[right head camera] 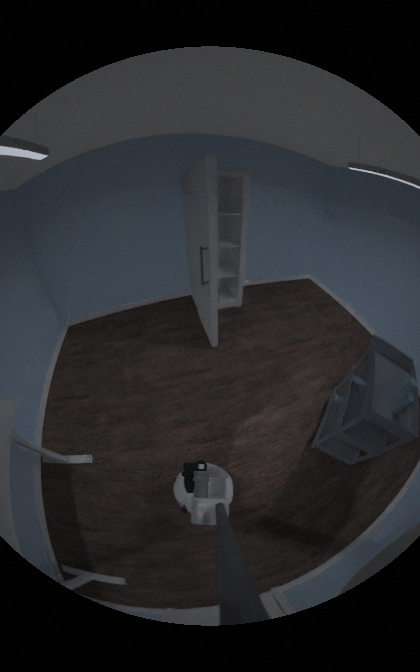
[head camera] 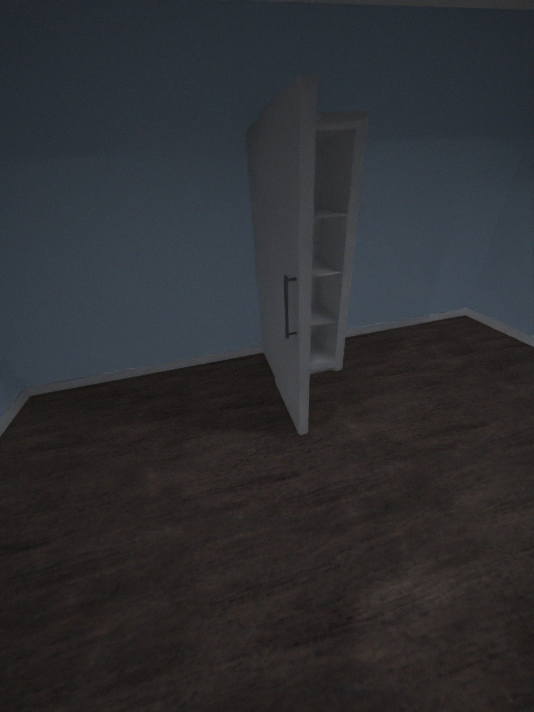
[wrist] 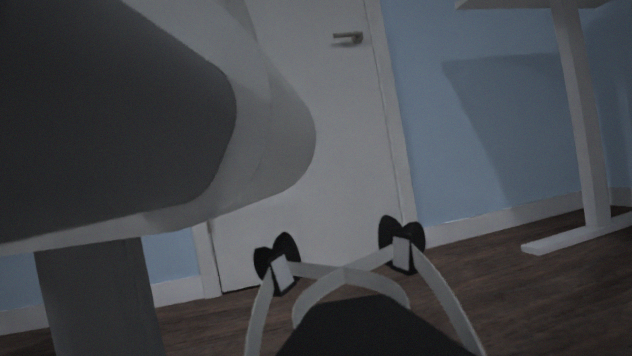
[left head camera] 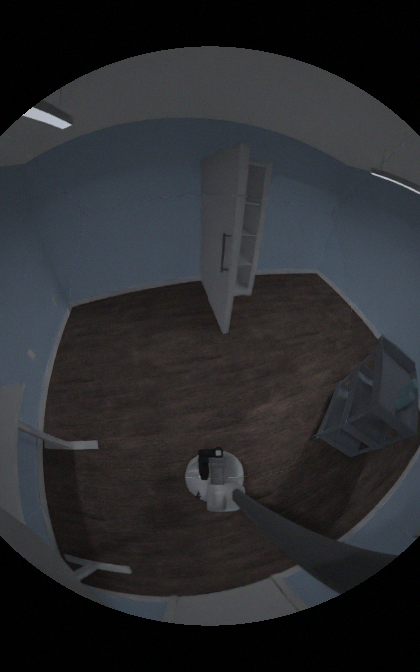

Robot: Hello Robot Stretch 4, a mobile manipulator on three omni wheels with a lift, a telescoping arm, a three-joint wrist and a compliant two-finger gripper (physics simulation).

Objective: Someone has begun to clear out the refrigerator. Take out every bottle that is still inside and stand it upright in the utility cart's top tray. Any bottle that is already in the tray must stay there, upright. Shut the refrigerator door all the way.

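Observation:
The white refrigerator [head camera: 354,230] [left head camera: 263,225] [right head camera: 244,240] stands at the far wall. Its door [head camera: 275,230] [left head camera: 216,210] [right head camera: 198,215] stands wide open towards me, with a dark handle [head camera: 286,307], and hides part of the shelves. A small teal patch [right head camera: 219,298] shows low inside, beside the door edge; the rest of it is hidden. The grey utility cart's top tray [left head camera: 390,382] [right head camera: 387,372] is at the right, with a blurred teal shape [left head camera: 406,395] [right head camera: 404,397] in it; its exact pose is unclear. My gripper [wrist: 338,243] is open and empty, near my base, far from both.
A white table leg [wrist: 582,125] stands on a floor foot in the wrist view, beside a white room door [wrist: 345,140]. Table feet [left head camera: 82,444] [right head camera: 77,458] show at the left. My grey mast [left head camera: 310,540] [right head camera: 237,575] crosses the lower part of both side head views.

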